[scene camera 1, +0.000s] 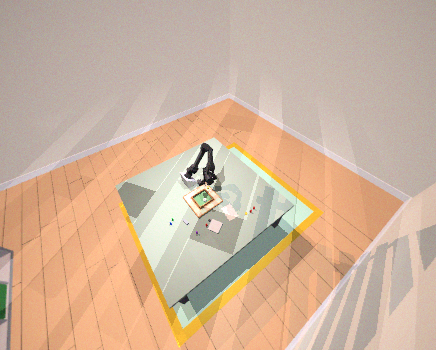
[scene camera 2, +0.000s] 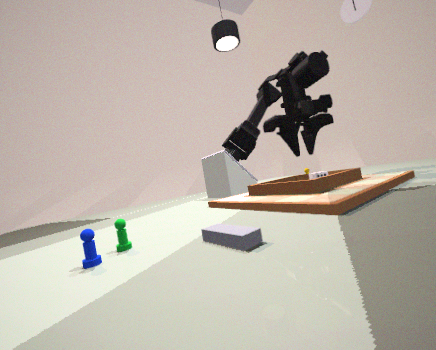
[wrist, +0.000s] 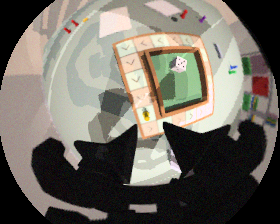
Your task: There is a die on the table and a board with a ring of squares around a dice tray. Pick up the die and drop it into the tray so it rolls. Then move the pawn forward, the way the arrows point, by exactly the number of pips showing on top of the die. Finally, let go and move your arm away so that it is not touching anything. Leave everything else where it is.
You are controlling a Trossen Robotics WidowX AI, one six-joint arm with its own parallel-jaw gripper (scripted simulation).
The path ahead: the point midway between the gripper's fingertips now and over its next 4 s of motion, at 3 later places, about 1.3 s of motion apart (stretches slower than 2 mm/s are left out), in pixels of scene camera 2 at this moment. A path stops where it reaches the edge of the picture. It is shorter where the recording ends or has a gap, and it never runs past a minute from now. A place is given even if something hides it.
My gripper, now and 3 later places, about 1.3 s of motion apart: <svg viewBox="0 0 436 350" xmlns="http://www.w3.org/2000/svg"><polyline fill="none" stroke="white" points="304,155 307,175 302,139 244,164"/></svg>
